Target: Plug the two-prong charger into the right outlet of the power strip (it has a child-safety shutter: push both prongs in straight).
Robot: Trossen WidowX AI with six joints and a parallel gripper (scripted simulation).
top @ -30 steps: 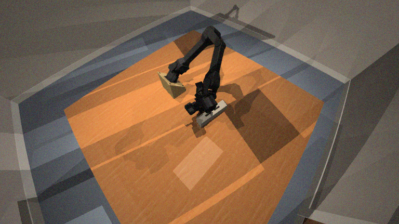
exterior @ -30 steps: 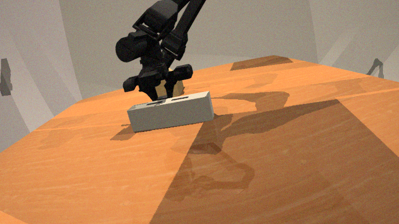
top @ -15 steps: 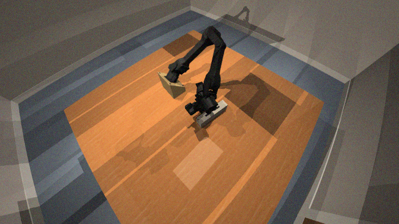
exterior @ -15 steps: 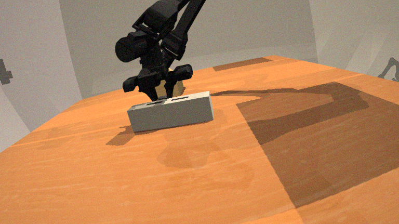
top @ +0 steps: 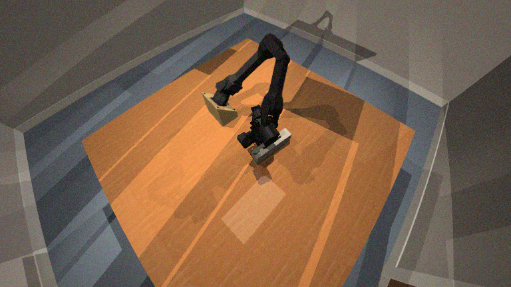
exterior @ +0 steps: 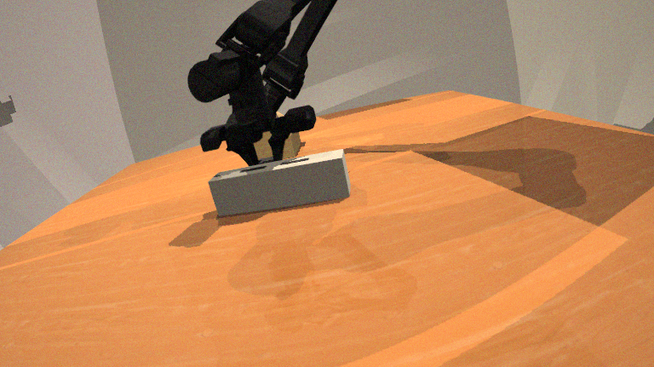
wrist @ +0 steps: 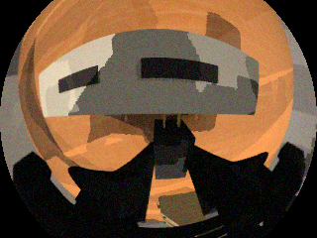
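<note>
Right now my gripper tip is 2 cm short of the dark charger and 1 cm below it.
</note>
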